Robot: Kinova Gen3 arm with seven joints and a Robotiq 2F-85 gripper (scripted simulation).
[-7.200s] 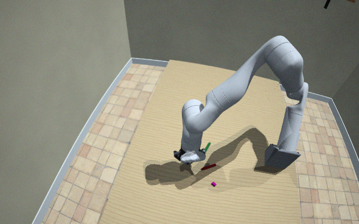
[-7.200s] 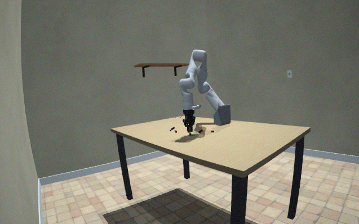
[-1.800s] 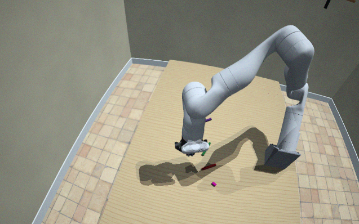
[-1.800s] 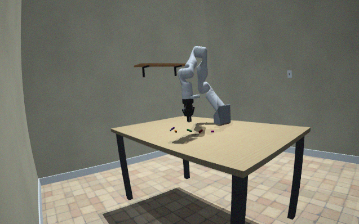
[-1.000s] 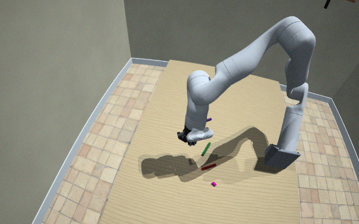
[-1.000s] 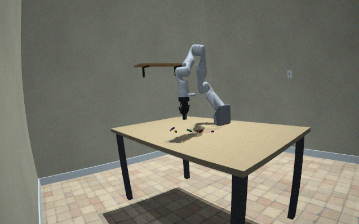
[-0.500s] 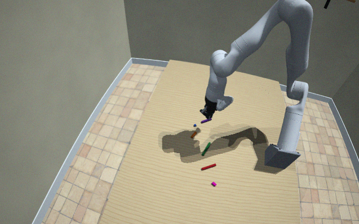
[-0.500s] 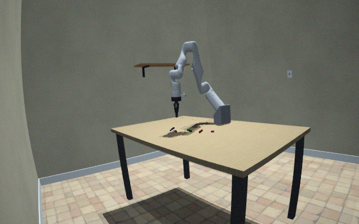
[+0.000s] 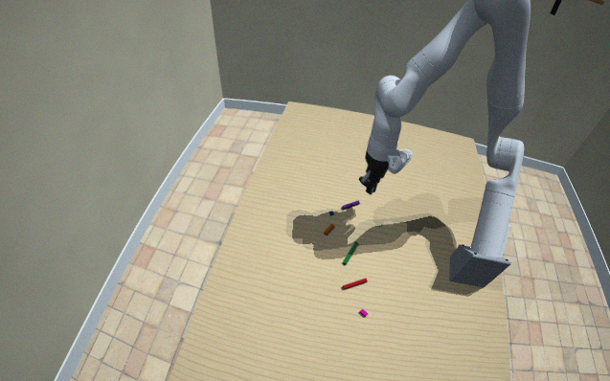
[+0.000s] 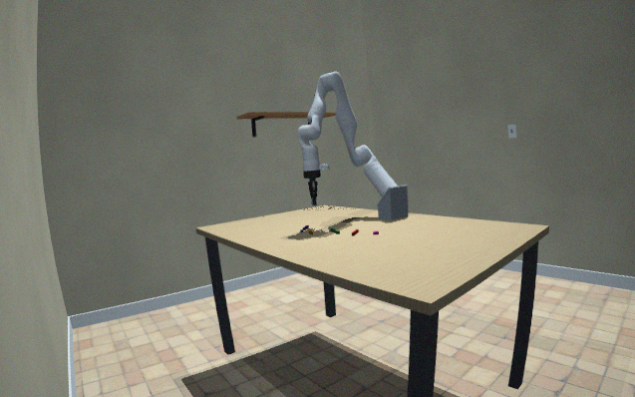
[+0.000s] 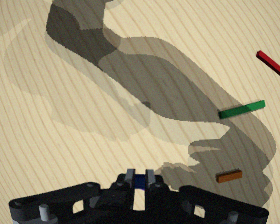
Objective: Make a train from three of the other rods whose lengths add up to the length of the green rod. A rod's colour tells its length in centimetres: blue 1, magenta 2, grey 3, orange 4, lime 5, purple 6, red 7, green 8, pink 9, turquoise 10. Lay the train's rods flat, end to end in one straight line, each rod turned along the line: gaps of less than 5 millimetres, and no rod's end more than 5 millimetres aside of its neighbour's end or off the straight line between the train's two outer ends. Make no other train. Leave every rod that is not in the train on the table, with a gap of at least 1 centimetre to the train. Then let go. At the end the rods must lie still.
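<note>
Right now the purple rod is 5 cm ahead of my hand, 2 cm to the right of it and 11 cm below it. Also, from my hand: green rod: 3 cm ahead, 16 cm to the left, 11 cm below; orange rod: 10 cm ahead, 9 cm to the left, 11 cm below; red rod: 1 cm ahead, 26 cm to the left, 11 cm below.
</note>
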